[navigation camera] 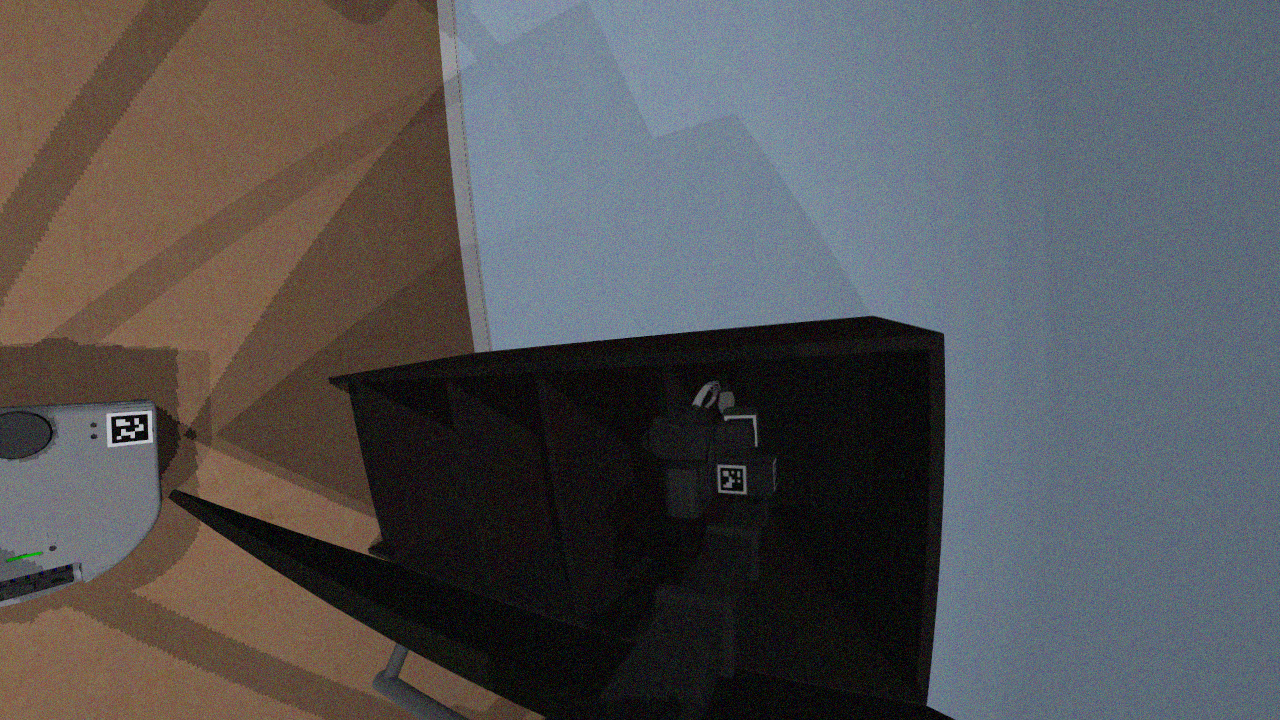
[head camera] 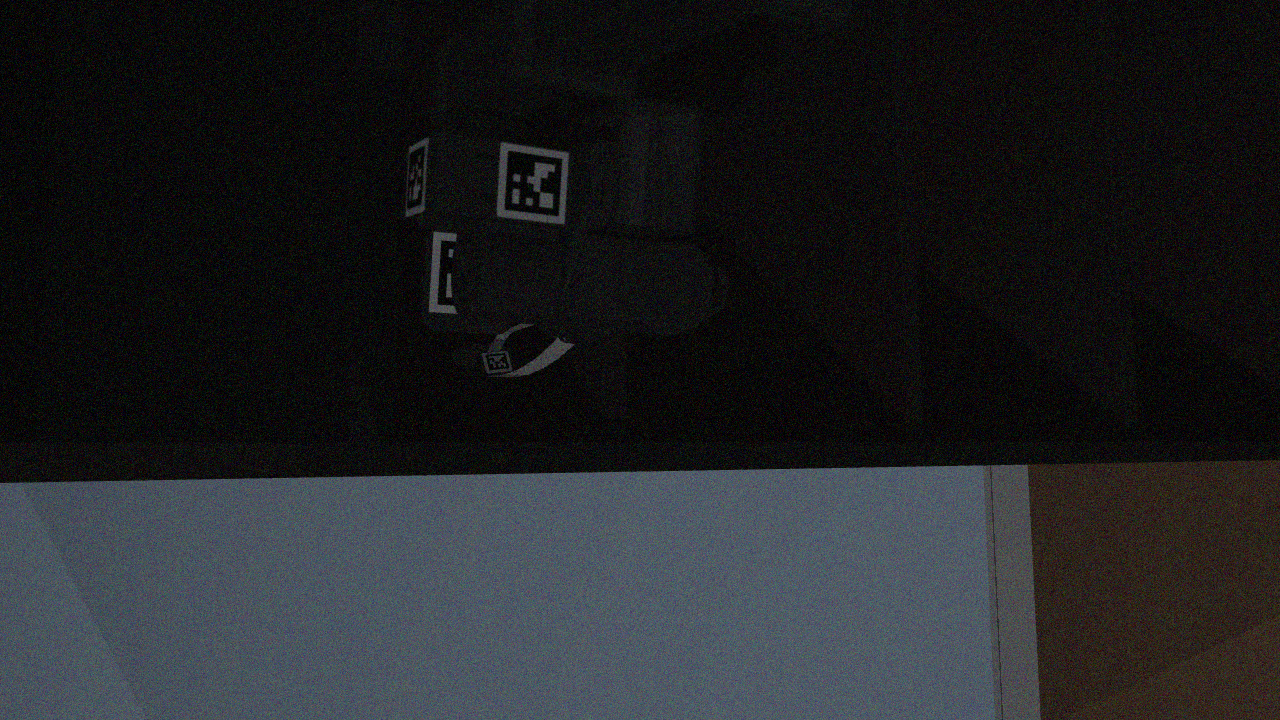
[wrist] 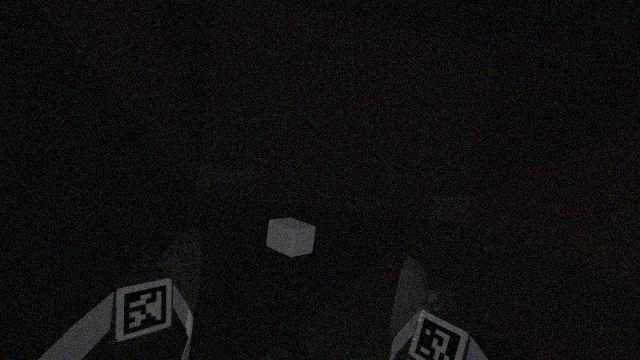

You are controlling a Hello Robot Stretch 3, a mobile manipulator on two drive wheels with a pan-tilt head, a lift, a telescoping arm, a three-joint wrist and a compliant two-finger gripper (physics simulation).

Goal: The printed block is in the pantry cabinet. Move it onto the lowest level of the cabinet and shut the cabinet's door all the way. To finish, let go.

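Places are measured from the robot's base along level axes (x back, y right, z up), in centimetres.
Where they show: gripper, fingertip midpoint: (wrist: 299, 269); robot's base, link origin: (navigation camera: 19, 432).
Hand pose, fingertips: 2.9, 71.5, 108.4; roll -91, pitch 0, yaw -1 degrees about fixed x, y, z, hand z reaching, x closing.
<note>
Things, the pixels of their top centre, and the offset from my fingertips, as dx, dy, dz. "pt": a spot on its surface instead.
- printed block, top centre: (wrist: 292, 222) (navigation camera: 732, 402) -0.8, +15.9, -1.3
- door's grey handle, surface spot: (navigation camera: 407, 694) pt +16.7, -53.1, -13.8
The printed block (wrist: 291, 237), a small pale grey cube, shows in the wrist view ahead of and between the finger lines, apart from both fingers. My gripper (wrist: 299, 269) (head camera: 528, 351) (navigation camera: 716, 395) is open, with a gap on each side of the block. It is inside the dark pantry cabinet (navigation camera: 626, 349) (head camera: 626, 454), in an upper compartment towards the right of the navigation view. The lowest level is at the cabinet's left end in that view, near the floor. The cabinet door (navigation camera: 358, 582) stands open. I cannot make out the block for sure in the head or navigation view.
The cabinet's shelves (navigation camera: 556, 483) run as dark dividers across its inside. The door's grey handle (navigation camera: 407, 694) is at the lower edge of the navigation view. My base (navigation camera: 98, 492) is at the left, near the door's free edge. A blue-grey wall (navigation camera: 1074, 268) (head camera: 537, 591) lies behind the cabinet.
</note>
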